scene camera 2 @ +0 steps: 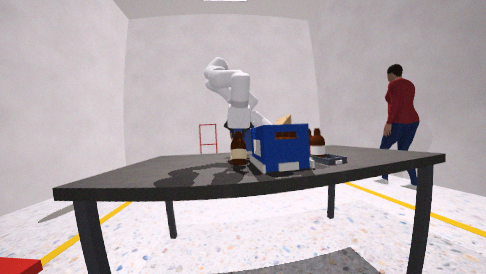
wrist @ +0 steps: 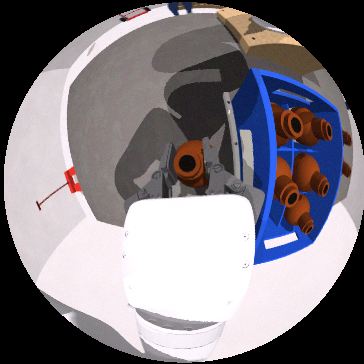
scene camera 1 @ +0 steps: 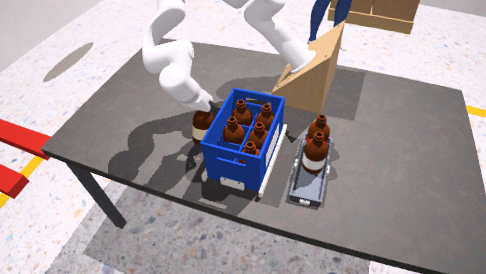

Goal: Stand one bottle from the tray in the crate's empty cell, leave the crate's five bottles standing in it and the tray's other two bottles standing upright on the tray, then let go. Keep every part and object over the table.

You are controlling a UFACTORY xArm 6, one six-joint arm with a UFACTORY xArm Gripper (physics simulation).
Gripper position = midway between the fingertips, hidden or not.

Observation:
I see my gripper (wrist: pixel 189 147), a white-labelled bottle (scene camera 1: pixel 315 152), a cream-labelled bottle (wrist: pixel 188 163) and a red-labelled bottle (wrist: pixel 288 124).

